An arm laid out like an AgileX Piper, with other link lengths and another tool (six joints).
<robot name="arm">
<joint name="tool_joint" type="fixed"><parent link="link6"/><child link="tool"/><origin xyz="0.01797 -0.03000 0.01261" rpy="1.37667 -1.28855 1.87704"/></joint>
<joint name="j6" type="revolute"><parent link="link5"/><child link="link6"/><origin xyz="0.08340 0.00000 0.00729" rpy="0.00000 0.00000 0.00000"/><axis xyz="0.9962 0 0.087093"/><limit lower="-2.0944" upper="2.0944"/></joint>
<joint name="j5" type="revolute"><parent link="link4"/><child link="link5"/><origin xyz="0.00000 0.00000 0.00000" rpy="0.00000 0.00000 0.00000"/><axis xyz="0 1 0"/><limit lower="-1.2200" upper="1.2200"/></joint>
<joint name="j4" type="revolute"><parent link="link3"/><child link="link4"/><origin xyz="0.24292 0.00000 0.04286" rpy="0.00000 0.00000 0.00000"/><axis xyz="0.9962 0 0.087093"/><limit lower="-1.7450" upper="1.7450"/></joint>
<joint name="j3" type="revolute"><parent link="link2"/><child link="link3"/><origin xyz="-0.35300 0.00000 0.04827" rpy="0.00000 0.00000 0.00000"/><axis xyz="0 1 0"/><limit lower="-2.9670" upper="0.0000"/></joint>
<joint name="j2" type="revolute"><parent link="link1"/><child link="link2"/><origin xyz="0.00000 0.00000 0.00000" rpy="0.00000 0.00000 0.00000"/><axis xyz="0 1 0"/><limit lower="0.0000" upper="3.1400"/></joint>
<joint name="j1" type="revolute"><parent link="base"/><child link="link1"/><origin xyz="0.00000 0.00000 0.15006" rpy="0.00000 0.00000 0.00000"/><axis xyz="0 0 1"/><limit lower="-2.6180" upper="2.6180"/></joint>
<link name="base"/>
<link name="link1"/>
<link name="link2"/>
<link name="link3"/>
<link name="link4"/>
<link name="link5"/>
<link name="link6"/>
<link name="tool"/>
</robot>
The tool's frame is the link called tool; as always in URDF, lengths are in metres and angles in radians.
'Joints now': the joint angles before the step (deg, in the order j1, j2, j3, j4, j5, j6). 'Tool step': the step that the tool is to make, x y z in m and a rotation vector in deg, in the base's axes. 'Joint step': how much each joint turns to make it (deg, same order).
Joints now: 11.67 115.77 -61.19 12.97 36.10 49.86
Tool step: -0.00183 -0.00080 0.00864 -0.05 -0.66 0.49
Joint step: 0.00 -1.37 0.05 -0.45 0.71 -0.05
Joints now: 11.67 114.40 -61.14 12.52 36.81 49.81
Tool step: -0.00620 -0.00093 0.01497 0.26 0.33 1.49
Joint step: 0.00 -2.38 0.08 -0.03 2.78 -1.07
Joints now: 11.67 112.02 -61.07 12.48 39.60 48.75
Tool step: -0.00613 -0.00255 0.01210 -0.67 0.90 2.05
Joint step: 0.00 -1.88 0.00 -1.22 3.06 -0.75
